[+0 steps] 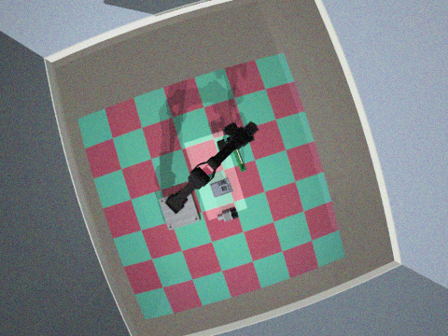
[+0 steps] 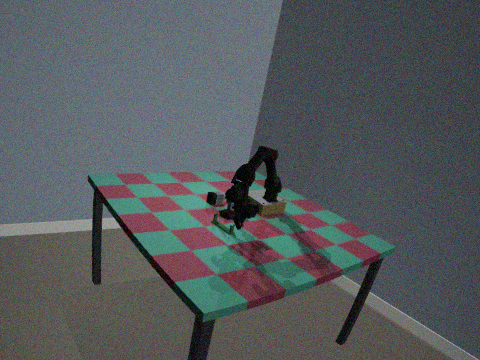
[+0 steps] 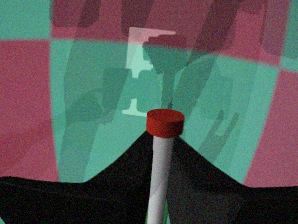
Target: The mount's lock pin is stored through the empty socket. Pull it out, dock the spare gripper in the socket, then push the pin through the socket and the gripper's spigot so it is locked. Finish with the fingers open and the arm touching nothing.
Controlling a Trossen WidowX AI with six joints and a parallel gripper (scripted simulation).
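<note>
Right now my gripper tip is 2 cm short of the cradle, 10 cm to the left of it and 2 cm above it. From my gripper tip the other things lie so: spare gripper 9 cm behind, 40 cm to the right, 1 cm below; mount 10 cm behind, 24 cm to the right, 1 cm above.
</note>
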